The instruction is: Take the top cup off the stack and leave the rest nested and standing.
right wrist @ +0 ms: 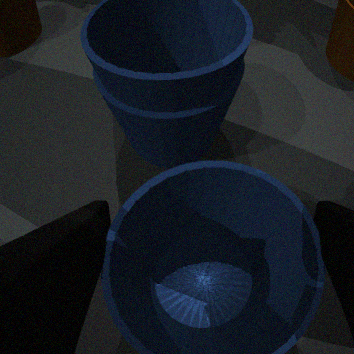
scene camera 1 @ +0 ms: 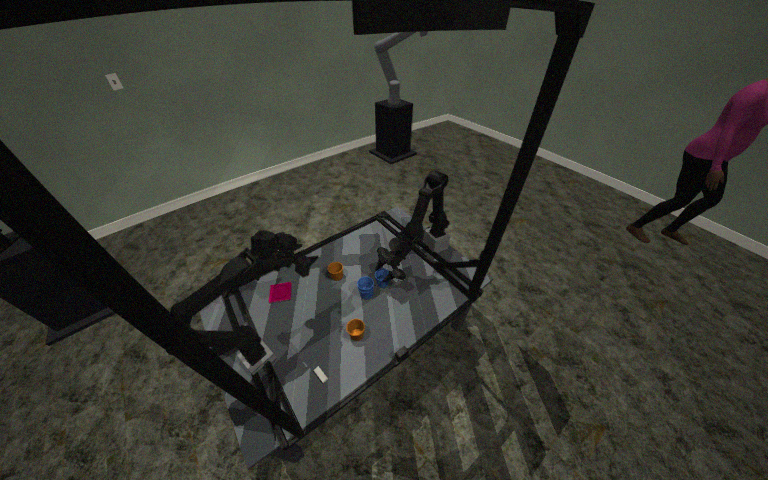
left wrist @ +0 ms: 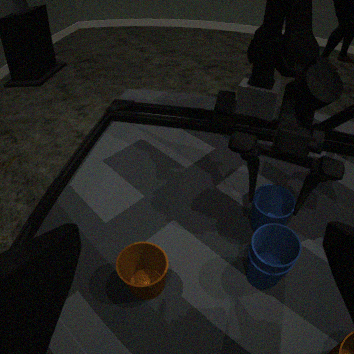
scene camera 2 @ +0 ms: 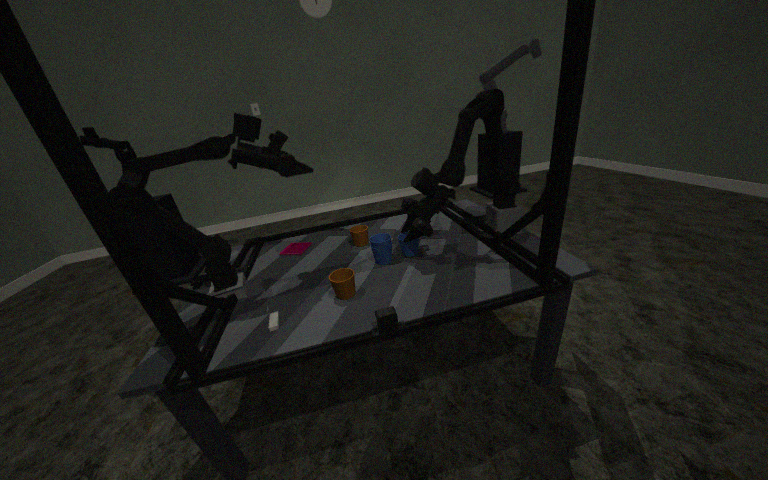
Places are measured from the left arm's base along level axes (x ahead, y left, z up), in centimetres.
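Pixels of known places: left gripper, between the fingertips: (scene camera 1: 309,250) (left wrist: 205,237) (scene camera 2: 310,168); right gripper, between the fingertips: (right wrist: 215,214) (scene camera 1: 379,276) (left wrist: 271,208) (scene camera 2: 403,237); left arm's base, origin of its link: (scene camera 1: 255,354) (scene camera 2: 226,283); right arm's base, origin of its link: (scene camera 1: 437,232) (left wrist: 261,81) (scene camera 2: 504,205).
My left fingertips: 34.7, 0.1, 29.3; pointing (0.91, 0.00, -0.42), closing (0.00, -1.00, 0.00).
Ahead of a thing's pixels: the offset from my left fingertips to its top centre, as dx, dy, dz. "spot": to the spot under its first point. Level surfaces: height alone.
My right gripper (scene camera 1: 388,271) (scene camera 2: 412,236) (left wrist: 271,208) (right wrist: 215,214) is shut on a single blue cup {+24.8, -14.3, -26.0} (scene camera 1: 381,276) (scene camera 2: 409,247) (left wrist: 274,205) (right wrist: 211,256), which stands upright low at the table top. Right beside it stands the blue stack {+15.3, -12.4, -24.5} (scene camera 1: 366,287) (scene camera 2: 381,249) (left wrist: 273,254) (right wrist: 166,84) of nested cups, upright, with two rims showing. My left gripper (scene camera 2: 303,169) is open and empty, held high above the table's left side; only its finger edges show in the left wrist view.
Two orange cups {+13.9, +6.0, -26.8} (scene camera 1: 335,270) {-1.9, -22.7, -26.8} (scene camera 1: 355,329) (scene camera 2: 359,234) (scene camera 2: 342,283) (left wrist: 142,268) stand on the striped table {dz -33.5} (scene camera 1: 411,329) (scene camera 2: 449,286). A magenta square {spot: -10.2, +19.8, -32.7} (scene camera 1: 280,291) (scene camera 2: 295,248) and a small white block {-22.5, -23.4, -32.3} (scene camera 1: 320,374) (scene camera 2: 273,320) lie at the left. Black frame rails (scene camera 1: 430,259) edge the table.
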